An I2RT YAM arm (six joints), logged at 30 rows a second.
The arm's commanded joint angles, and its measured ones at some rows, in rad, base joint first. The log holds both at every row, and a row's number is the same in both.
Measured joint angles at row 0:
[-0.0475 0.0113 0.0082 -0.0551 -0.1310 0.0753]
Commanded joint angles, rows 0 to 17:
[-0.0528 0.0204 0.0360 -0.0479 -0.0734 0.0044]
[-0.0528 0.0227 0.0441 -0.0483 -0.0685 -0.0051]
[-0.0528 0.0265 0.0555 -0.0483 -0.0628 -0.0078]
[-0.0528 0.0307 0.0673 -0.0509 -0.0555 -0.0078]
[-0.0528 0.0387 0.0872 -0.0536 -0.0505 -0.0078]
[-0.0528 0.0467 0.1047 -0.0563 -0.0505 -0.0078]
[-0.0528 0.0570 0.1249 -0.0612 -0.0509 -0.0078]
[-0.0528 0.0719 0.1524 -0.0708 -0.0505 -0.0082]
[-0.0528 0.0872 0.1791 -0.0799 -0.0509 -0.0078]
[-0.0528 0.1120 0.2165 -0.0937 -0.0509 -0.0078]
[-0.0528 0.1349 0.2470 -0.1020 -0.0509 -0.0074]
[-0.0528 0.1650 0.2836 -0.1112 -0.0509 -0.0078]
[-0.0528 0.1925 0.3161 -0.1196 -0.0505 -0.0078]
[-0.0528 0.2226 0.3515 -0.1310 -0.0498 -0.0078]
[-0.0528 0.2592 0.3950 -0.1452 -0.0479 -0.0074]
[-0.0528 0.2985 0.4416 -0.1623 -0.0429 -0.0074]
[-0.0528 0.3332 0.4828 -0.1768 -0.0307 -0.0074]
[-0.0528 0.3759 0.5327 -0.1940 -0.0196 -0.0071]
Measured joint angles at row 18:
[-0.0475 0.2951 0.4221 -0.1719 -0.0555 0.0044]
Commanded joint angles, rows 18 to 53:
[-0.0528 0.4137 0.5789 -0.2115 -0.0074 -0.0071]
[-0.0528 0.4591 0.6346 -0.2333 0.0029 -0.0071]
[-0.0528 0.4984 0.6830 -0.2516 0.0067 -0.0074]
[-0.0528 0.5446 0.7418 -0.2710 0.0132 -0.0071]
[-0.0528 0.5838 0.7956 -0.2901 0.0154 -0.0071]
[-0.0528 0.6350 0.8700 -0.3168 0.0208 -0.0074]
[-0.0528 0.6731 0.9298 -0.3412 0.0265 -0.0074]
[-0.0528 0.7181 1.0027 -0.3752 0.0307 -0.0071]
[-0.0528 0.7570 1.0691 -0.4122 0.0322 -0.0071]
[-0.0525 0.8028 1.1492 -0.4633 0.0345 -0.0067]
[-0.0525 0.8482 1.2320 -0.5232 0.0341 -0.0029]
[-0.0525 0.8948 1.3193 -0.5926 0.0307 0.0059]
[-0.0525 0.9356 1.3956 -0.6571 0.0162 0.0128]
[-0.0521 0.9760 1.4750 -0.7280 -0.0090 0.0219]
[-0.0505 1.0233 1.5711 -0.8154 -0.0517 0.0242]
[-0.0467 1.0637 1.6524 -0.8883 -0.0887 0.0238]
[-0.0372 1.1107 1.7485 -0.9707 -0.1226 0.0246]
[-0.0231 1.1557 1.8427 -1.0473 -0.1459 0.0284]
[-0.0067 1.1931 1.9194 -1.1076 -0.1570 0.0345]
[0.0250 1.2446 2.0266 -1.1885 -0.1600 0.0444]
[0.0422 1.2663 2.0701 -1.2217 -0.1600 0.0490]
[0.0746 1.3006 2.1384 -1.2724 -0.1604 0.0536]
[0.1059 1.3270 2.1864 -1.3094 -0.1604 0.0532]
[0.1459 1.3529 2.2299 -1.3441 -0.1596 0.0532]
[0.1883 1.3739 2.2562 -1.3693 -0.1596 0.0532]
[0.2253 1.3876 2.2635 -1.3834 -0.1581 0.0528]
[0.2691 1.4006 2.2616 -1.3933 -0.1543 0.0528]
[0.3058 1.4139 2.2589 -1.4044 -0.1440 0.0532]
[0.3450 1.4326 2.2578 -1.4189 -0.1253 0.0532]
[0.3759 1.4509 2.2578 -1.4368 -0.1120 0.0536]
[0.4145 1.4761 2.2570 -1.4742 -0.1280 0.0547]
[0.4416 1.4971 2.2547 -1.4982 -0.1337 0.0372]
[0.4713 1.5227 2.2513 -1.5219 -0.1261 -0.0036]
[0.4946 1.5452 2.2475 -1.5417 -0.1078 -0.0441]
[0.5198 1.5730 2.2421 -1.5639 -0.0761 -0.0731]
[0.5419 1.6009 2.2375 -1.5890 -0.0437 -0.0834]
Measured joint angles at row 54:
[0.4870 1.5383 2.2486 -1.5547 -0.1177 -0.0055]
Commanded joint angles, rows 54 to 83:
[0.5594 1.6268 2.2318 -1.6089 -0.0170 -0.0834]
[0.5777 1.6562 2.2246 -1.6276 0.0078 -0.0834]
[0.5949 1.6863 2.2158 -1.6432 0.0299 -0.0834]
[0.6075 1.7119 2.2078 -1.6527 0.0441 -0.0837]
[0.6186 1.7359 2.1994 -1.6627 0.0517 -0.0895]
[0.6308 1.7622 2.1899 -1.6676 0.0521 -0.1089]
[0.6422 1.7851 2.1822 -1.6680 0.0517 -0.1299]
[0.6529 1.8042 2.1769 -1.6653 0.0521 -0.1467]
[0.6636 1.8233 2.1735 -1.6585 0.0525 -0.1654]
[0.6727 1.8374 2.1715 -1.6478 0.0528 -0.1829]
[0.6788 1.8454 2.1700 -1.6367 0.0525 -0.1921]
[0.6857 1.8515 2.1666 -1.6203 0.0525 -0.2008]
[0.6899 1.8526 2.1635 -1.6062 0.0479 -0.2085]
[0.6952 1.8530 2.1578 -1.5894 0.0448 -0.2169]
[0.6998 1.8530 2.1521 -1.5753 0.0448 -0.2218]
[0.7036 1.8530 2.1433 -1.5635 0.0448 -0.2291]
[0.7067 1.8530 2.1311 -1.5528 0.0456 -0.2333]
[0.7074 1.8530 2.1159 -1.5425 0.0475 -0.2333]
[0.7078 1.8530 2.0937 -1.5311 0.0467 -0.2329]
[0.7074 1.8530 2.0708 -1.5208 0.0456 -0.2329]
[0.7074 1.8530 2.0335 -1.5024 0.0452 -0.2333]
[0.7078 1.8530 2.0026 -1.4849 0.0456 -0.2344]
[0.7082 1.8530 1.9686 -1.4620 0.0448 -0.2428]
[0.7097 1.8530 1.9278 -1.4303 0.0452 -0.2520]
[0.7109 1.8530 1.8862 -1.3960 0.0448 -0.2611]
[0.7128 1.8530 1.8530 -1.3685 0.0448 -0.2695]
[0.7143 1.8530 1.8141 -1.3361 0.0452 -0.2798]
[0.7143 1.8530 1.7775 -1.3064 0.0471 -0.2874]
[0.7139 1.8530 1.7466 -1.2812 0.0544 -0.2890]
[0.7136 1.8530 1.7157 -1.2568 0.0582 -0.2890]
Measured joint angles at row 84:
[0.7071 1.8618 1.7786 -1.2873 0.0406 -0.2562]
